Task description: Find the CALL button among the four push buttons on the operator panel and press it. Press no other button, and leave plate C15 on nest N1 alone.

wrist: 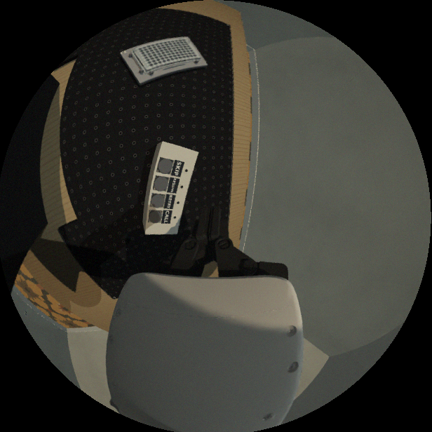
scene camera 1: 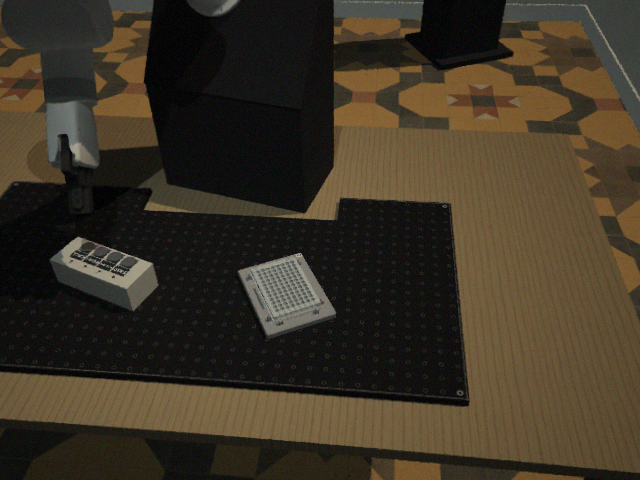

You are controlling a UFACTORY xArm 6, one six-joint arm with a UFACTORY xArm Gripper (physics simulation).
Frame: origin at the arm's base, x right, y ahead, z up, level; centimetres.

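Seen in the pictures: gripper, fingertip midpoint: (scene camera 1: 81, 213).
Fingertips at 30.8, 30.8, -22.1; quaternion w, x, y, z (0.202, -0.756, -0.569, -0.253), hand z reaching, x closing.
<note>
Pixels of each thing's middle, then the offset from my fingertips to it, as dx, dy, dz. Level surfaces: height alone.
- cream operator panel, body centre: (scene camera 1: 104, 272) -0.3, -1.6, -14.1
- CALL button, body centre: (scene camera 1: 87, 248) +1.6, -6.1, -11.7
- Plate C15, body centre: (scene camera 1: 284, 288) -28.6, +12.3, -15.0
- nest N1, body centre: (scene camera 1: 285, 291) -28.6, +12.3, -15.8
- black perforated board, its level: dz -16.9
- wooden table, its level: dz -18.2
The cream operator panel (scene camera 1: 95, 281) (wrist: 175, 150) carries four round grey push buttons in a row. In the wrist view, the labels read SKIP, one hard to read, RETRY and CALL. The CALL button (scene camera 1: 87, 246) (wrist: 154, 216) is at the end farthest from the plate, leftmost in the scene view. My gripper (scene camera 1: 81, 210) (wrist: 213, 217) is shut and empty. Its fingertips are above the black board, behind the panel's CALL end in the scene view, apart from the buttons. Plate C15 (scene camera 1: 285, 286) (wrist: 167, 52) lies on nest N1 (scene camera 1: 297, 322) (wrist: 142, 79).
The black perforated board (scene camera 1: 392, 320) (wrist: 105, 145) lies on the wooden table (scene camera 1: 516, 258). A large black block (scene camera 1: 237, 144) stands at the board's rear notch in the scene view. A dark pedestal (scene camera 1: 462, 25) stands on the tiled floor behind the table.
</note>
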